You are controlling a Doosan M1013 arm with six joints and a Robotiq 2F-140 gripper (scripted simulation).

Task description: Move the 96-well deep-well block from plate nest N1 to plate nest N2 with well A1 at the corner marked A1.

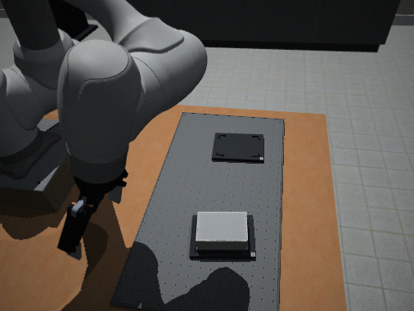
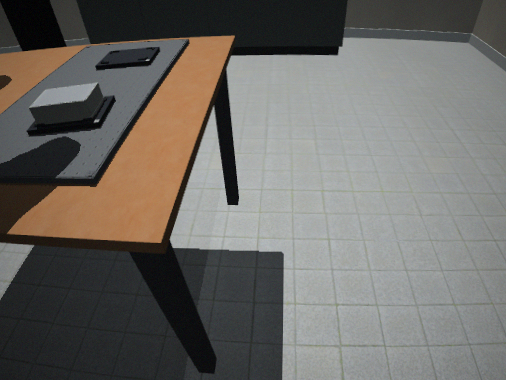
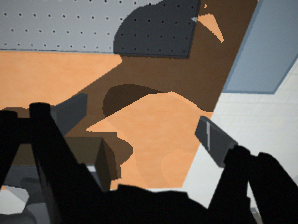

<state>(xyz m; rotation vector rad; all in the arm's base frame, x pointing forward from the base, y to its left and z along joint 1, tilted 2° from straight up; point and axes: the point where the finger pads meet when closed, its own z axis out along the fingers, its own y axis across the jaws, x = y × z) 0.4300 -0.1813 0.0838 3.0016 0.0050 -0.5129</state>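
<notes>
My hand is 230 mm short of the deep-well block, 150 mm to the right of it and 140 mm above it. Also, from my hand: plate nest: 230 mm ahead, 170 mm below, 150 mm to the left.
</notes>
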